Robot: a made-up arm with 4 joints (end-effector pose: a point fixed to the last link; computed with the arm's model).
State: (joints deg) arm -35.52 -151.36 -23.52 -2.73
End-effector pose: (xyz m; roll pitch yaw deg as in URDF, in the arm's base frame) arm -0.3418 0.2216 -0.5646 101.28 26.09 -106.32
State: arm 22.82 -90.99 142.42 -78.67
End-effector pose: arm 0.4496 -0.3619 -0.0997 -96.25 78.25 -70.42
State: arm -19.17 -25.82 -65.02 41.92
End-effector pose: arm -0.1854 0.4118 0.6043 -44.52 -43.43 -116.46
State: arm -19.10 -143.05 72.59 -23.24
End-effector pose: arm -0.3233 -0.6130 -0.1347 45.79 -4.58 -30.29
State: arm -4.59 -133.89 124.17 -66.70
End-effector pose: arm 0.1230 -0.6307 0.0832 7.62 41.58 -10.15
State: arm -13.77 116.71 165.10 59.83
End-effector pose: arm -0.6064 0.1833 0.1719 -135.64 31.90 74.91
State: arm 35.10 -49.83 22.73 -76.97
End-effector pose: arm -0.5557 -0.4857 0.4172 -69.30 40.76 -152.40
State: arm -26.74 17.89 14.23 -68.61
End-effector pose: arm -0.1987 -0.0291 0.8822 -58.36 -23.80 154.27
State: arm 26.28 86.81 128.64 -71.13
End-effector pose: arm -0.0156 -0.6410 0.3259 133.45 -82.01 -98.63
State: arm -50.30 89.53 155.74 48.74
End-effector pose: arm -0.5368 0.4278 -0.0049 -161.43 18.37 38.14
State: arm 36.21 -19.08 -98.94 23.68
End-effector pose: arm -0.4494 0.4331 0.3151 10.91 -66.24 -126.94
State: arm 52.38 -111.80 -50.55 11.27
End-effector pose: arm -0.5843 -0.2130 -0.1768 48.45 27.81 -69.42
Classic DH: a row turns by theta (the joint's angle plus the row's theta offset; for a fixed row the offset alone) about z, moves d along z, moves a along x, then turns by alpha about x. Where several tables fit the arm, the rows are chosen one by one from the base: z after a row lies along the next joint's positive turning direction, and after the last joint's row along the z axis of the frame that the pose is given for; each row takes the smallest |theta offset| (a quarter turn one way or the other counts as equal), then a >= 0, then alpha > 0; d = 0 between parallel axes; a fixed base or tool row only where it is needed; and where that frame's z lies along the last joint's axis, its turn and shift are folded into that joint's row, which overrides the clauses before.
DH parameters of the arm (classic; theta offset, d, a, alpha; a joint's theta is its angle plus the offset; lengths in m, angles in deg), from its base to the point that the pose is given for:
base (fixed): -51.59 0 -0.1645 0
joint 1: 51.59 0.111 -0.0214 -90
joint 2: -90 -0.1386 0.075 -90
joint 3: -88.72 -0.1673 0.0703 -69.29
joint 4: -37.54 0.5638 -0.2949 44.72
tool (fixed): -158.76 0.0293 0 0

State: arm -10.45 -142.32 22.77 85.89
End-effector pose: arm -0.6749 -0.2011 -0.0903 118.16 -76.59 -144.11
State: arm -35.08 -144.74 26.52 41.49
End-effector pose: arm -0.7160 -0.1533 -0.2052 72.75 -46.29 -103.54
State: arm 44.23 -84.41 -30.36 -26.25
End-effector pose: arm -0.6808 -0.2912 -0.0223 25.48 46.93 -81.66
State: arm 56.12 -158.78 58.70 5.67
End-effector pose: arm 0.5133 -0.2998 -0.1151 58.20 -43.59 28.01
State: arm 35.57 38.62 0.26 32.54
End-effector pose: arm 0.4360 0.0484 0.5718 -104.69 17.49 -63.22
